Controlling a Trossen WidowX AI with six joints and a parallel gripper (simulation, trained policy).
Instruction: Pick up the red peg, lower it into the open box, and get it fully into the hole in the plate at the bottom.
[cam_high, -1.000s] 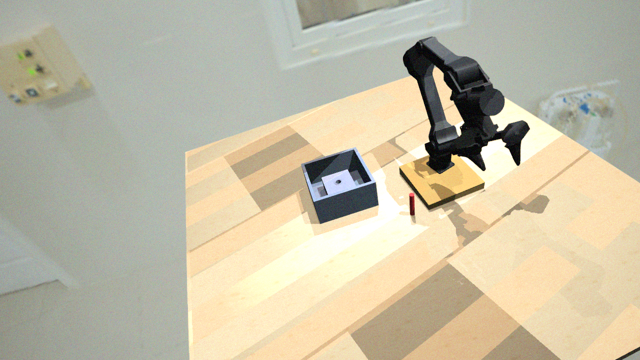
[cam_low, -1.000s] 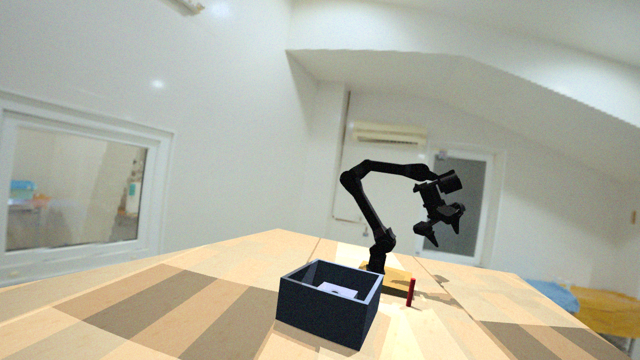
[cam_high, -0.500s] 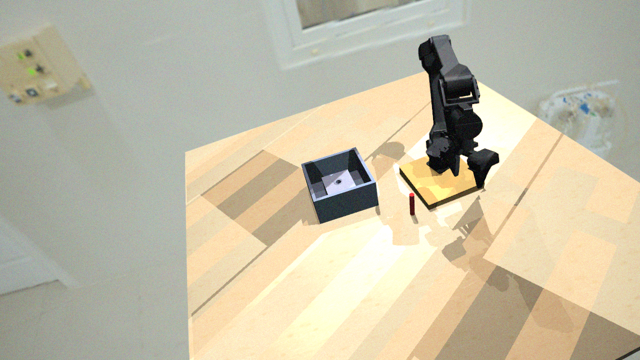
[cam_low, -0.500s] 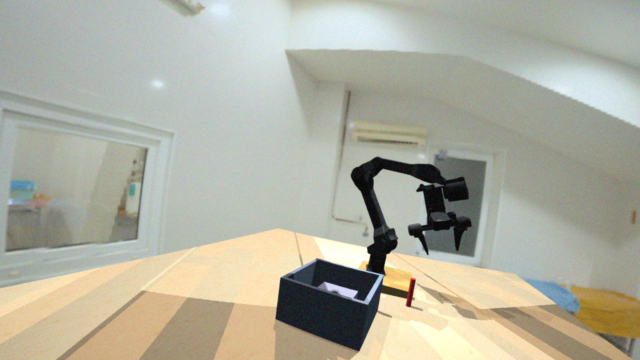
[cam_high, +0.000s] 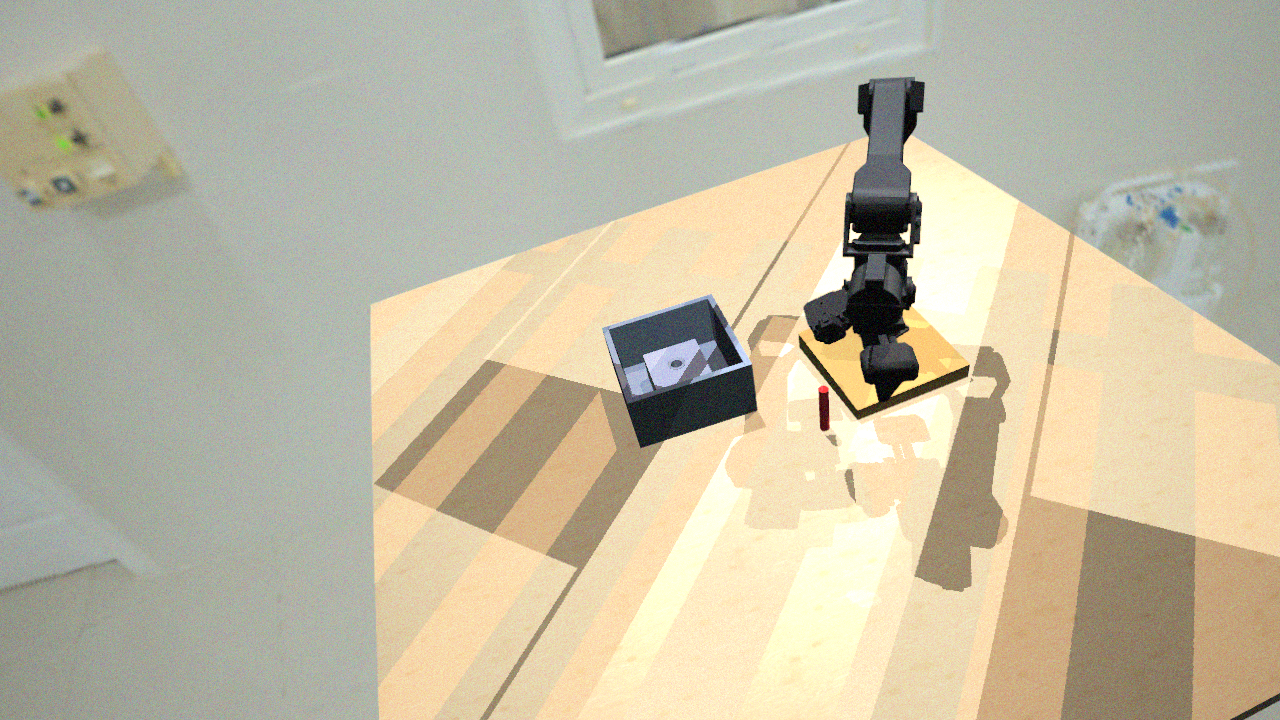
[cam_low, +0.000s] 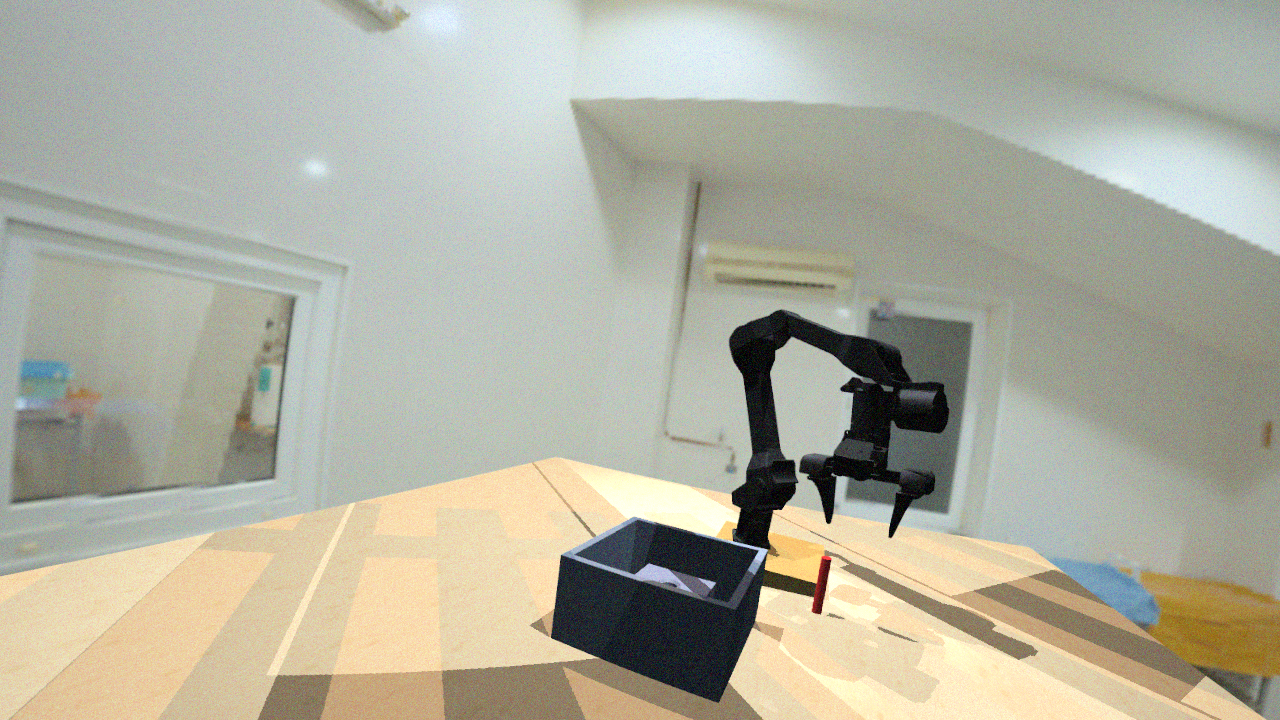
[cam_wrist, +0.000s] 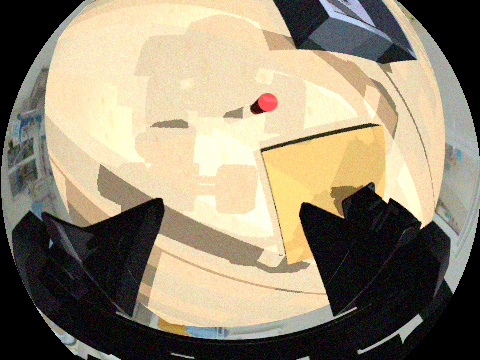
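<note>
Right now my gripper tip is 70 mm above the red peg, 50 mm to the left of it and 50 mm short of it. Round my gripper tip: dark box 260 mm to the right, 170 mm ahead, 90 mm below.
</note>
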